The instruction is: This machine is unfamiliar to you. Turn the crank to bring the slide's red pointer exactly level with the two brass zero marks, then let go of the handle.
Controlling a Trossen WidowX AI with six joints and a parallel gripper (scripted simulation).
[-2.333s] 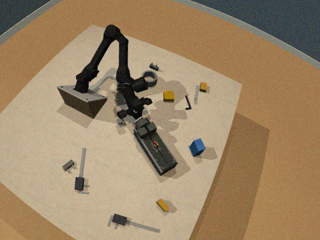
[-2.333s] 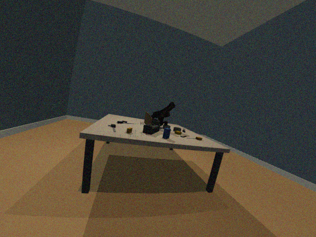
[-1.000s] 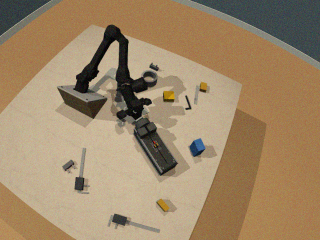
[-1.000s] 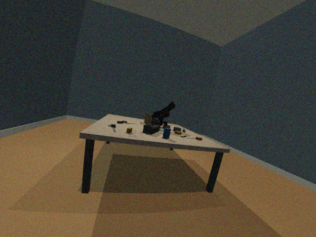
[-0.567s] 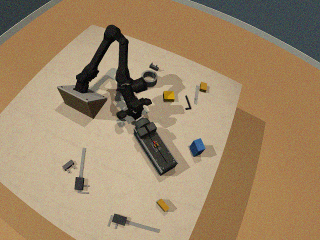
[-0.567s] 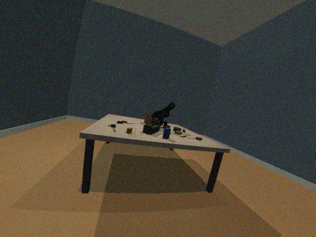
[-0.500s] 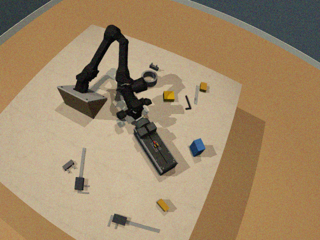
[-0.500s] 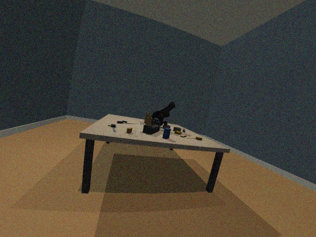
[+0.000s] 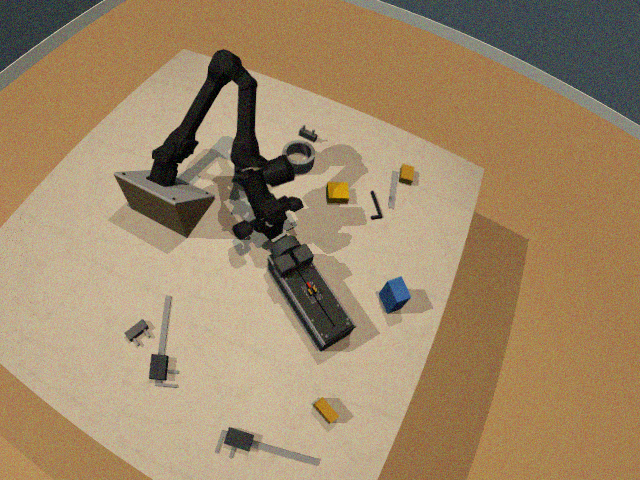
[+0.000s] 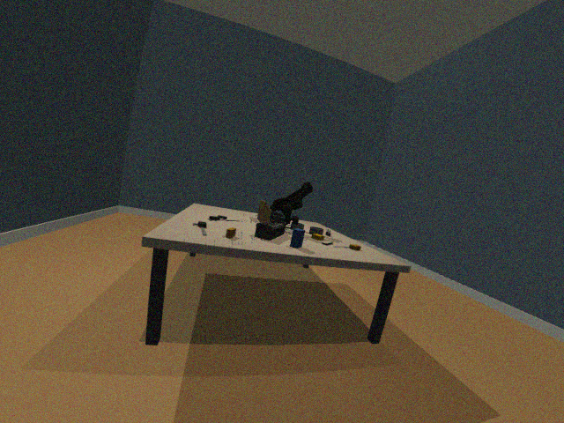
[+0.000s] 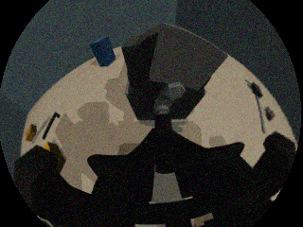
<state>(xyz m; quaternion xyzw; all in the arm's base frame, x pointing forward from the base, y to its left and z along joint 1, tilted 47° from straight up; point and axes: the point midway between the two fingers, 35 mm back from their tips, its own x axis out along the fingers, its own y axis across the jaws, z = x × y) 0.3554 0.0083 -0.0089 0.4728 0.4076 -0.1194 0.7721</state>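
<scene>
Now: gripper tip 30 mm below the crank handle, 20 mm past it and 10 mm to the right of it. Round my gripper tip: yellow block: 240 mm to the left, 80 mm ahead, 20 mm below; then red pointer: 120 mm ahead, 90 mm to the right, 50 mm above; then black hex key: 240 mm to the left, 200 mm ahead, 30 mm below.
</scene>
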